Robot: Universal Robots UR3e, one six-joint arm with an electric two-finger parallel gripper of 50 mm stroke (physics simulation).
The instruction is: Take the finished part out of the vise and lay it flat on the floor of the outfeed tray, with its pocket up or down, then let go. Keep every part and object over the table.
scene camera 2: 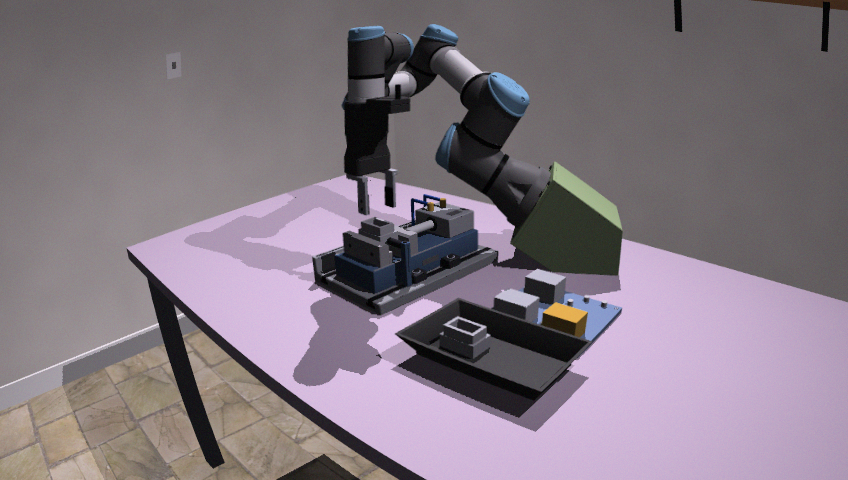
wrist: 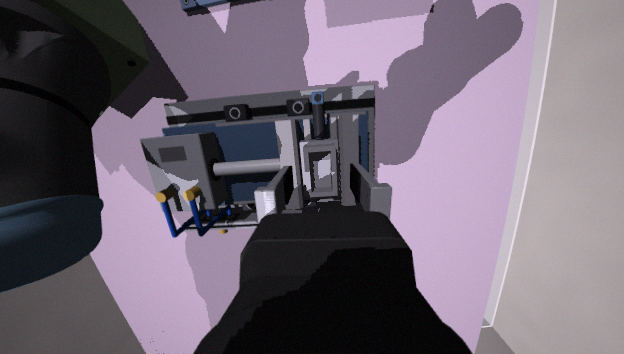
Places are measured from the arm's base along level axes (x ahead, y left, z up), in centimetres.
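Where they show: gripper, fingertip midpoint: (scene camera 2: 377,209) (wrist: 321,176); arm's base, link origin: (scene camera 2: 533,200) (wrist: 21,62).
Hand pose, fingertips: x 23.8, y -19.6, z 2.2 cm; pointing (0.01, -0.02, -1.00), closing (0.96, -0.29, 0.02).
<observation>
Things, the pixels of their centre, and the offset from my fingertips. "spot": a spot on its surface instead.
- finished part, body centre: (wrist: 320,168) (scene camera 2: 377,232) dx -0.1, dy -0.2, dz -4.1 cm
- grey vise, body centre: (wrist: 269,165) (scene camera 2: 407,246) dx -6.7, dy +1.3, dz -8.8 cm
- pocketed grey part, body centre: (scene camera 2: 465,336) dx +14.3, dy +23.9, dz -10.9 cm
- blue plate, body centre: (scene camera 2: 552,316) dx -0.9, dy +32.1, dz -13.4 cm
- orange block, body centre: (scene camera 2: 564,322) dx +4.2, dy +35.7, dz -11.2 cm
- thin post, surface spot: (wrist: 318,115) spot: dx +1.5, dy +5.1, dz -4.2 cm
The finished part (scene camera 2: 377,226) (wrist: 321,148), a grey block with a rectangular pocket facing up, sits between the jaws of the blue and grey vise (scene camera 2: 365,271) (wrist: 250,140). Whether the jaws press on it, I cannot tell. My gripper (scene camera 2: 377,208) (wrist: 321,176) is open and empty, pointing down. Its fingertips are above the part, one toward each jaw side, and do not touch it. The dark outfeed tray (scene camera 2: 529,364) has sloping walls and stands in front of the vise. Another pocketed grey part (scene camera 2: 464,346) stands pocket up at its left end. The tray does not show in the wrist view.
Behind the tray, a blue plate (scene camera 2: 599,320) with small pegs bears two grey blocks (scene camera 2: 544,286) (scene camera 2: 516,305) and an orange block (scene camera 2: 564,319). Blue tubes with brass fittings (scene camera 2: 430,206) (wrist: 192,194) rise beside the vise's cylinder end. A thin post (scene camera 2: 405,261) (wrist: 318,115) stands at the vise's side.
</observation>
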